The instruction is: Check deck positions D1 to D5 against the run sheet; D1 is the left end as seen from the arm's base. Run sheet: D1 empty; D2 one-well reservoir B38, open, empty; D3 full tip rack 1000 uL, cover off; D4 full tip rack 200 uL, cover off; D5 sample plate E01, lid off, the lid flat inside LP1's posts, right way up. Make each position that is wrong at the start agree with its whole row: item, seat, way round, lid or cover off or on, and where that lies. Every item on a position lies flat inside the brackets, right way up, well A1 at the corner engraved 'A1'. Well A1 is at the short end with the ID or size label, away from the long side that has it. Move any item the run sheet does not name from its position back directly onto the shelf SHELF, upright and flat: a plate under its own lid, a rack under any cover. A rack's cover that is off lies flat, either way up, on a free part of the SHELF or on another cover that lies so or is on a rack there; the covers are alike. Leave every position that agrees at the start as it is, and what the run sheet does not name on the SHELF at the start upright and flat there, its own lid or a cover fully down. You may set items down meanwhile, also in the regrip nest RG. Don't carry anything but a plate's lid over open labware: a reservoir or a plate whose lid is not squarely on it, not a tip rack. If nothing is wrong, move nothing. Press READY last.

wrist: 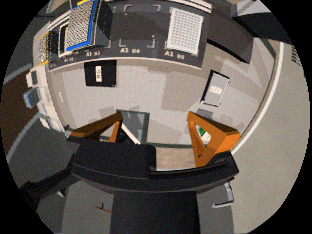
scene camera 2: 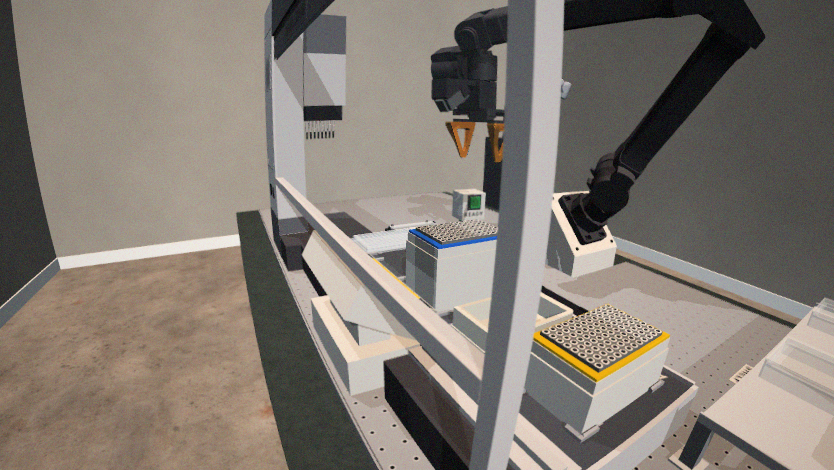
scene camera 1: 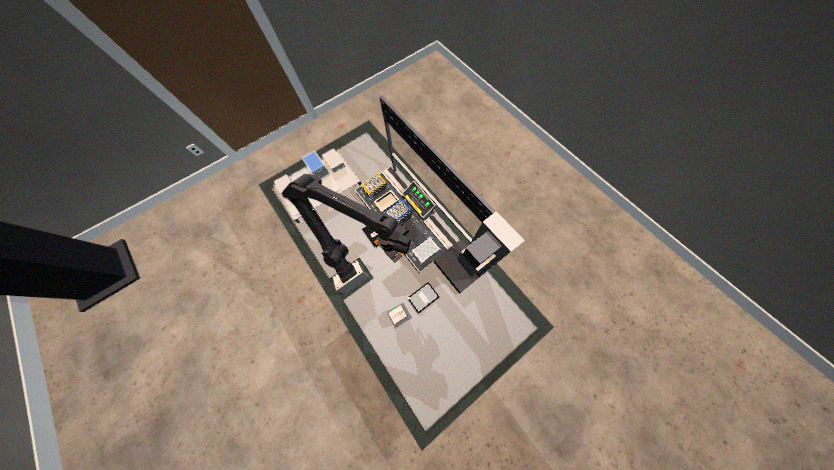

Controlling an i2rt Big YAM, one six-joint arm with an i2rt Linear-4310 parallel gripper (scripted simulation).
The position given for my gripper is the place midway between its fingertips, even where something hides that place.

In view: my gripper (wrist: pixel 154 115), a yellow-rimmed tip rack (scene camera 2: pixel 584 370) and a white sample plate (wrist: pixel 189 44).
